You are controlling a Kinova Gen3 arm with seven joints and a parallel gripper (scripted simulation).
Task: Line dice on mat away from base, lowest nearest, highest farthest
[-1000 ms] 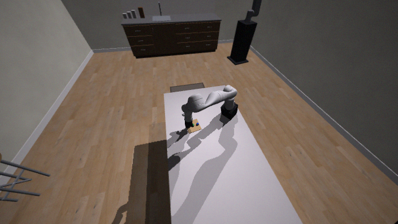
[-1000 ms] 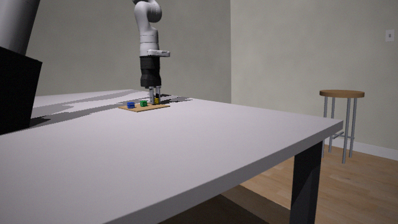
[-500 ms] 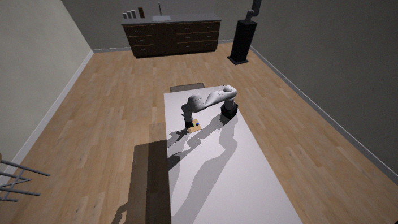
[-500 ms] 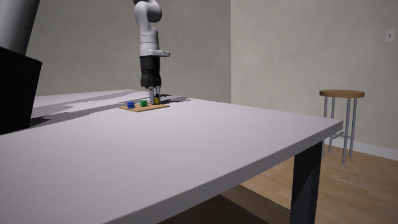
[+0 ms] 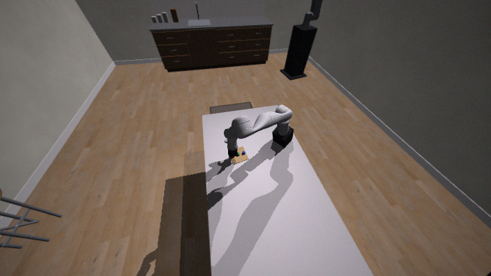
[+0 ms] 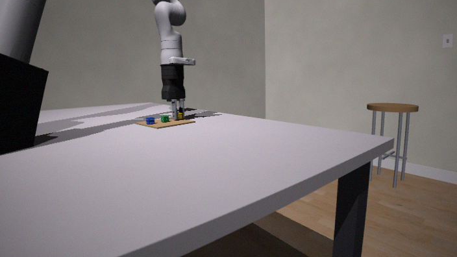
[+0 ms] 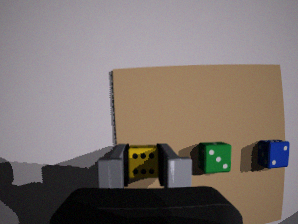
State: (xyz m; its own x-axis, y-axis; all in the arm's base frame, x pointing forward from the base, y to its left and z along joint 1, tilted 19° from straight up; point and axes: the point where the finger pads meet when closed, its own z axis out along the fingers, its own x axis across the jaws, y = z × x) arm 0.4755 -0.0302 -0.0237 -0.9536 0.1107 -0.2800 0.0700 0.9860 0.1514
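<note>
The yellow die is 10 mm below my hand. The rest, counted from my hand: tan mat: 50 mm behind, 30 mm below; then green die: 50 mm behind, 10 mm below; then blue die: 100 mm behind, 10 mm to the left, 10 mm below.
</note>
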